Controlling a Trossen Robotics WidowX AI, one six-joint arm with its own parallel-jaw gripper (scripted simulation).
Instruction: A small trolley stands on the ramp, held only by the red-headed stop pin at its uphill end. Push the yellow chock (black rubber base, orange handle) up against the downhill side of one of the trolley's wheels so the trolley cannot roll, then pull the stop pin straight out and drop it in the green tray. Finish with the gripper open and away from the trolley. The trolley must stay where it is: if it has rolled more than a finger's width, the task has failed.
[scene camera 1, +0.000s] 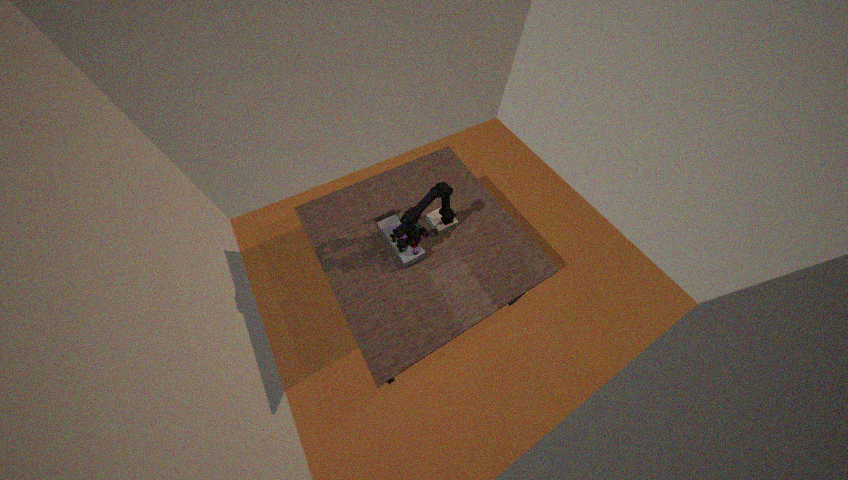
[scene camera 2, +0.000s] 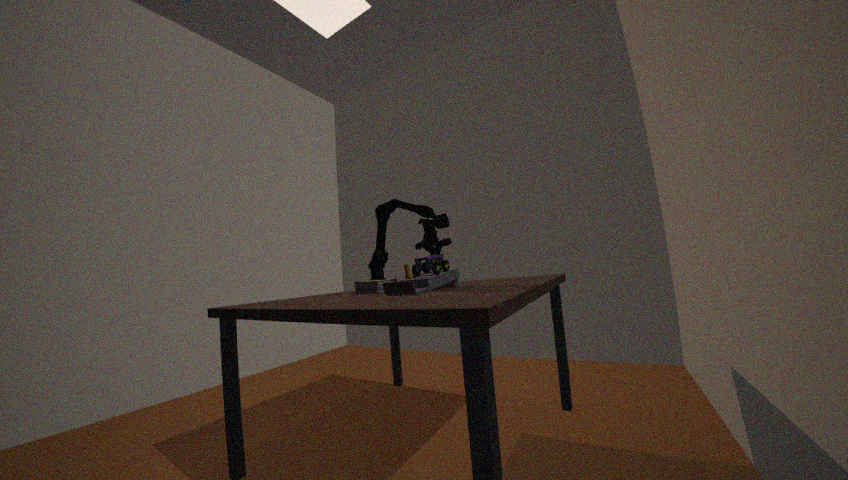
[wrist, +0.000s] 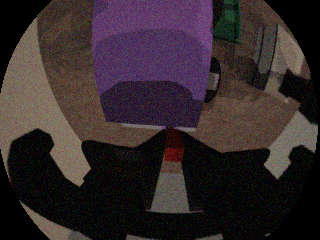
Scene:
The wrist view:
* my gripper: 172, 133
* purple trolley: 158, 70

